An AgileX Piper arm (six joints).
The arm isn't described. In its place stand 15 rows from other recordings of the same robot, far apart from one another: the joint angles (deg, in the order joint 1, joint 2, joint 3, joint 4, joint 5, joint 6), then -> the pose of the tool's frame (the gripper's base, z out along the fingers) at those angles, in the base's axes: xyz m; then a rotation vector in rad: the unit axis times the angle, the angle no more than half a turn.
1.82 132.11 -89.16 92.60 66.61 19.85 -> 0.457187 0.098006 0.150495 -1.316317 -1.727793 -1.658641
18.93 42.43 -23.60 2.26 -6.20 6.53 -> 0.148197 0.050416 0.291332 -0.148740 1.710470 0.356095
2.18 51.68 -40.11 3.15 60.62 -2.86 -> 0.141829 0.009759 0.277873 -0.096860 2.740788 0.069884
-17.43 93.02 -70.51 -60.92 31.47 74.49 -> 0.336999 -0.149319 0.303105 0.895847 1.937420 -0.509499
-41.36 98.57 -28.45 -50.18 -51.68 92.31 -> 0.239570 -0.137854 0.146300 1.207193 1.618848 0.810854
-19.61 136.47 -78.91 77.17 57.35 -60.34 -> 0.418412 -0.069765 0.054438 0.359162 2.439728 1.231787
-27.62 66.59 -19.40 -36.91 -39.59 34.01 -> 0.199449 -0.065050 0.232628 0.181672 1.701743 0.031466
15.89 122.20 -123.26 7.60 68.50 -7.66 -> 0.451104 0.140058 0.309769 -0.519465 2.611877 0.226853
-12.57 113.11 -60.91 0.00 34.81 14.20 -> 0.337212 -0.075190 0.108408 0.694993 2.920666 0.002981
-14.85 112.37 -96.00 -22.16 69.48 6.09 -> 0.387155 -0.135910 0.257885 0.380033 2.933930 -0.574439
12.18 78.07 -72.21 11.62 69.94 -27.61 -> 0.250912 0.071771 0.341299 -0.895533 2.627381 0.216091
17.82 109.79 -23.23 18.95 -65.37 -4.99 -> 0.268540 0.058106 0.104801 -0.032750 1.860764 -0.027384
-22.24 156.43 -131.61 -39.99 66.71 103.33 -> 0.470019 -0.250227 0.063729 2.141906 1.490518 -0.614571
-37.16 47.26 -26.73 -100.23 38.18 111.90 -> 0.090709 -0.138212 0.301113 1.123264 1.357541 -0.915795
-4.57 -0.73 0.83 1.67 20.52 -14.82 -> 0.052630 -0.003274 0.176827 -0.147114 1.842522 -0.207982
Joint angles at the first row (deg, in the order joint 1, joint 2, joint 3, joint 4, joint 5, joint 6):
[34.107, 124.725, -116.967, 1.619, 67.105, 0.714]
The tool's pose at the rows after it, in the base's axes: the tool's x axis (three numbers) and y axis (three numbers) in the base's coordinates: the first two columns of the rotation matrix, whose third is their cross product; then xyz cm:
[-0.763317 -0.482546 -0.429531 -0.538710 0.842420 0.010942 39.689 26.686 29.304]
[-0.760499 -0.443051 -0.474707 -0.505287 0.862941 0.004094 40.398 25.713 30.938]
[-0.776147 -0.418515 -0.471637 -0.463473 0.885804 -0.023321 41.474 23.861 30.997]
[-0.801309 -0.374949 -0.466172 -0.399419 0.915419 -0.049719 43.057 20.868 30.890]
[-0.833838 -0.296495 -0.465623 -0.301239 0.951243 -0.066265 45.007 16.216 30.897]
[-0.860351 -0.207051 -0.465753 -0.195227 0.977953 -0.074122 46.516 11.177 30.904]
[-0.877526 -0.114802 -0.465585 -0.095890 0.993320 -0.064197 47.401 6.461 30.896]
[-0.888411 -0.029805 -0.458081 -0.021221 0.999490 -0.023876 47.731 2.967 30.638]
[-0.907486 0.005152 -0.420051 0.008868 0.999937 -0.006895 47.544 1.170 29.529]
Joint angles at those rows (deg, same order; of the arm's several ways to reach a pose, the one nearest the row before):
[33.916, 124.211, -123.436, 0.000, 68.775, 1.460]
[32.644, 123.965, -126.306, -0.945, 69.011, 2.468]
[30.385, 124.012, -126.556, -2.650, 69.483, 2.739]
[26.605, 124.132, -126.558, -4.193, 69.770, 2.808]
[20.732, 124.130, -126.553, -5.149, 69.826, 2.809]
[14.510, 124.132, -126.558, -5.605, 69.829, 2.808]
[8.659, 124.131, -126.556, -5.030, 69.828, 2.809]
[4.034, 124.129, -126.078, -2.671, 69.768, 2.803]
[1.652, 123.793, -123.312, -1.349, 69.709, 2.263]

